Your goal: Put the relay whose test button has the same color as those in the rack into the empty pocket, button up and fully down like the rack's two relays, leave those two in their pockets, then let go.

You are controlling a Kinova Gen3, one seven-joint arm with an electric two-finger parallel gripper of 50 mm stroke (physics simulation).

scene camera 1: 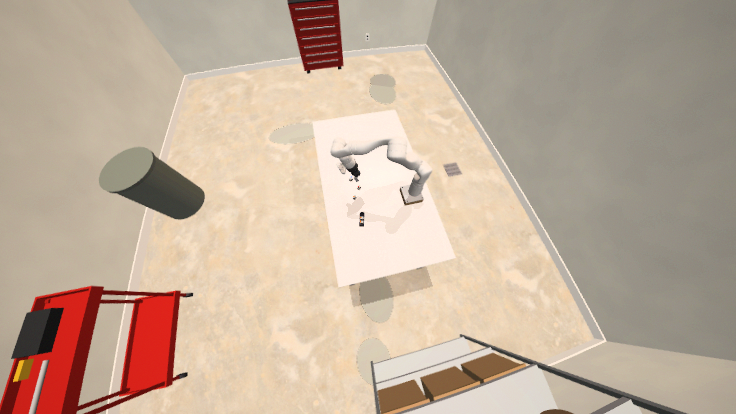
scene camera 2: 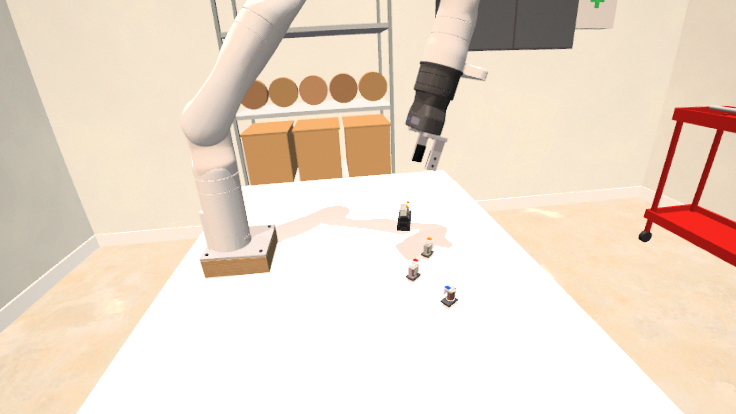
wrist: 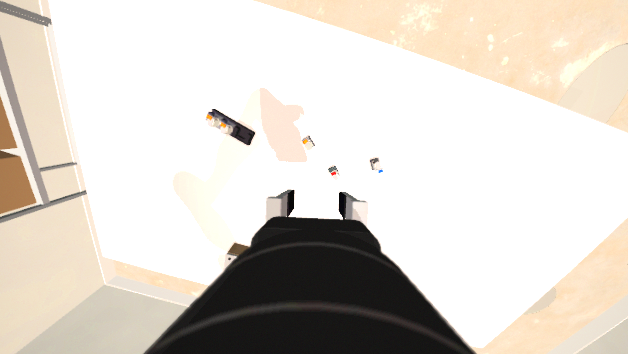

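The black rack stands on the white table. Two relays with orange buttons sit at one end of it, and the empty pocket is at the other end. A loose relay with an orange button stands nearest the rack. A relay with a red button and a relay with a blue button stand farther off. All three stand upright, buttons up. My gripper is open and empty, high above the table, apart from every relay.
The arm's base is fixed on the table. A shelf unit stands behind the table. A red cart and a large dark cylinder are off the table.
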